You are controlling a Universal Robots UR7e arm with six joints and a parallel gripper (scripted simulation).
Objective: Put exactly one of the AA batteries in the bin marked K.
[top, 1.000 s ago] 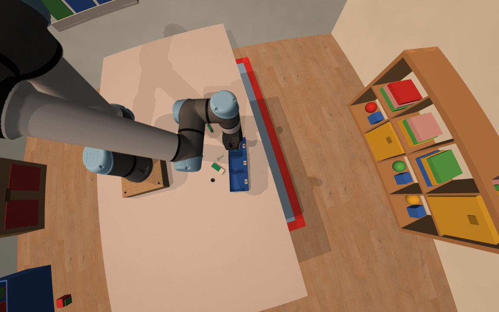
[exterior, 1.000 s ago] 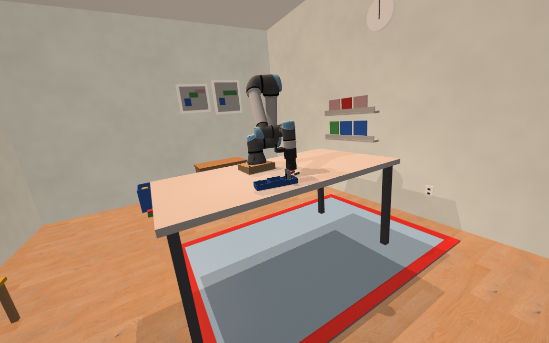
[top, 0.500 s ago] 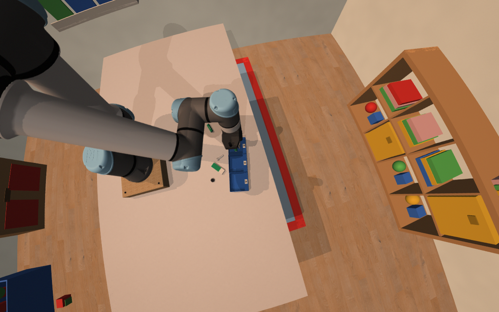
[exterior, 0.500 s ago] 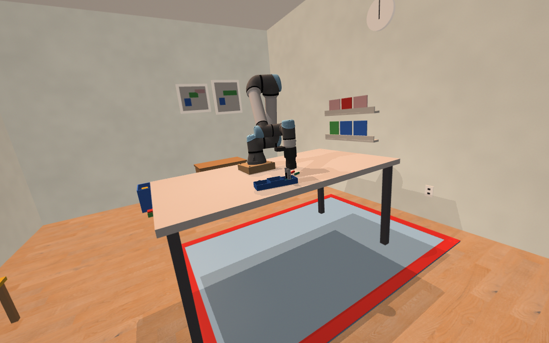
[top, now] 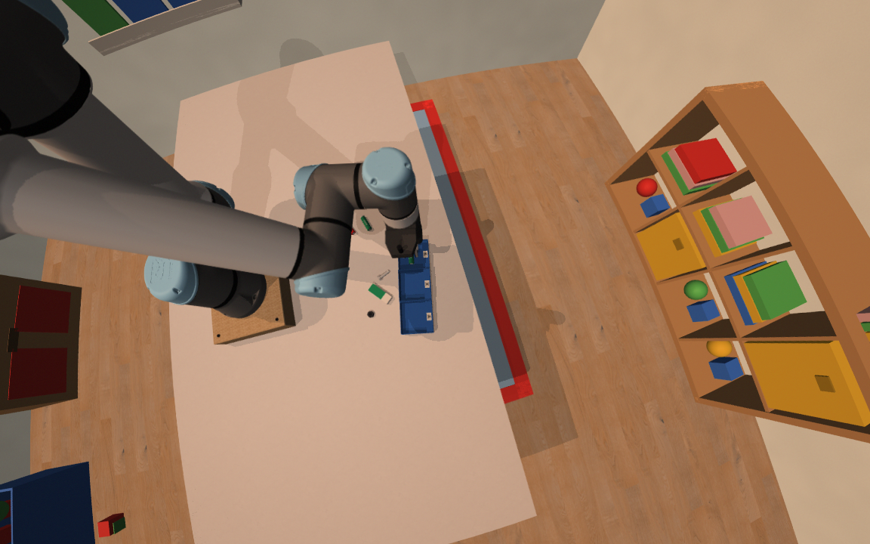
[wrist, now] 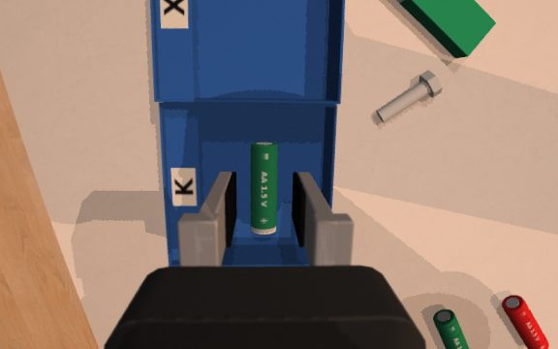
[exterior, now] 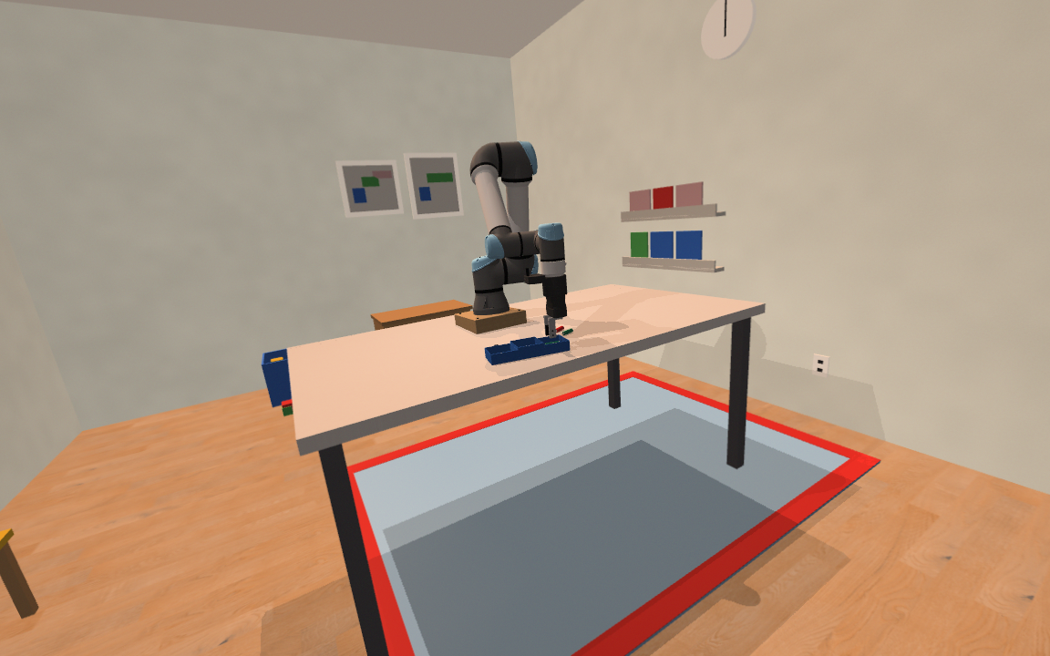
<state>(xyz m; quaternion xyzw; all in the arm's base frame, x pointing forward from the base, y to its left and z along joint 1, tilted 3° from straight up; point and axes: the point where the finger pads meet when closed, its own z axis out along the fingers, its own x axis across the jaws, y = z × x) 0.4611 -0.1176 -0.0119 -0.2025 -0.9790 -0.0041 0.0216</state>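
Right now the green AA battery is 40 mm below my hand. Round my hand: green-and-white block: 120 mm behind, 60 mm to the right, 50 mm below; then grey bolt: 100 mm behind, 50 mm below, 10 mm to the right; then blue bin row: 80 mm to the right, 40 mm below, 30 mm behind.
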